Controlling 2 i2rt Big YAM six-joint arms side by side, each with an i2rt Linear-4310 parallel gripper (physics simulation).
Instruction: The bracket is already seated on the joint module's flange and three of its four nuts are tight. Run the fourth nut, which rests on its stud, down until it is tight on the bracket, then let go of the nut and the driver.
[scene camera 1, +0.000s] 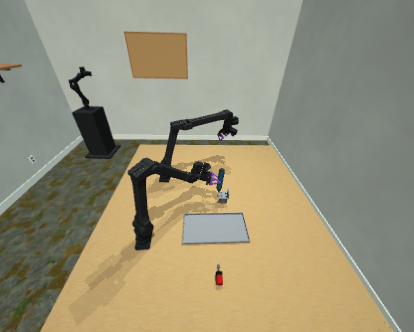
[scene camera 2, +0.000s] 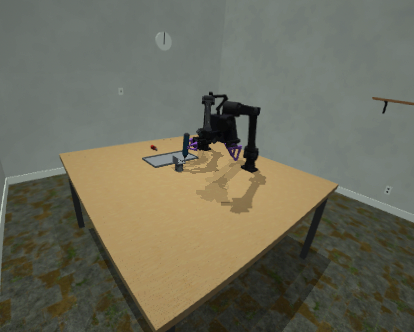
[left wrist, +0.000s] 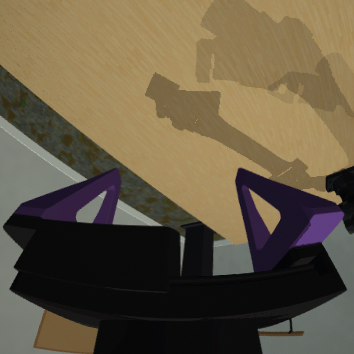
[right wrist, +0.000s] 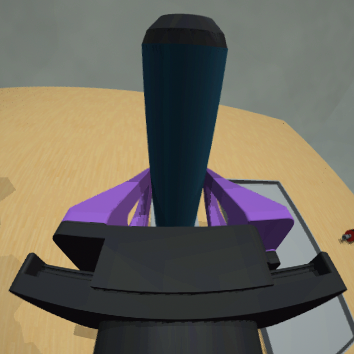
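Where they show: left gripper, fingertip midpoint: (scene camera 1: 222, 138) (scene camera 2: 234, 158) (left wrist: 177, 174); right gripper, fingertip midpoint: (scene camera 1: 220, 181) (scene camera 2: 185, 146) (right wrist: 177, 174); left arm's base at its link origin: (scene camera 1: 165, 177) (scene camera 2: 249, 169) (left wrist: 341, 177); right arm's base at its link origin: (scene camera 1: 144, 240) (scene camera 2: 204, 148).
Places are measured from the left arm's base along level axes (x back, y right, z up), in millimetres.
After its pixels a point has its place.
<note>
The driver (scene camera 1: 221, 179) @(x -470, y 245, z 211 mm) (scene camera 2: 186, 145) @(x -474, y 207, z 198 mm) (right wrist: 182, 120) @(x -448, y 218, z 240 mm) has a dark blue handle with a black cap and stands nearly upright. My right gripper (scene camera 1: 217, 179) @(x -468, y 229, z 184 mm) (scene camera 2: 192, 145) @(x -468, y 229, z 184 mm) (right wrist: 177, 174) @(x -468, y 229, z 184 mm) is shut on its handle. The driver's lower end is at the grey bracket (scene camera 1: 224, 195) @(x -504, y 259, z 66 mm) (scene camera 2: 176, 160) @(x -535, y 235, z 88 mm), on the joint module (scene camera 1: 223, 201) @(x -498, y 282, z 24 mm) (scene camera 2: 179, 168) @(x -512, y 228, z 25 mm). The nuts and the tip's exact contact are too small to tell; in the right wrist view the handle and gripper hide them. My left gripper (scene camera 1: 223, 136) @(x -511, y -275, z 263 mm) (scene camera 2: 234, 151) @(x -511, y -275, z 263 mm) (left wrist: 177, 174) @(x -511, y -275, z 263 mm) is open and empty, high above the table, away from the bracket.
A grey tray (scene camera 1: 215, 243) @(x -428, y 603, z 12 mm) (scene camera 2: 155, 165) @(x -605, y 425, z -3 mm) (right wrist: 312, 300) lies near the joint module. A red and black tool (scene camera 1: 219, 277) @(x -441, y 805, z 33 mm) (scene camera 2: 153, 147) @(x -453, y 776, z 26 mm) (right wrist: 349, 236) @(x -438, y 766, z 19 mm) lies on the wooden table (scene camera 1: 300, 280) @(x -876, y 802, z 0 mm) (scene camera 2: 200, 250) @(x -859, y -470, z 0 mm) beyond the tray. Arm shadows fall on the table.
</note>
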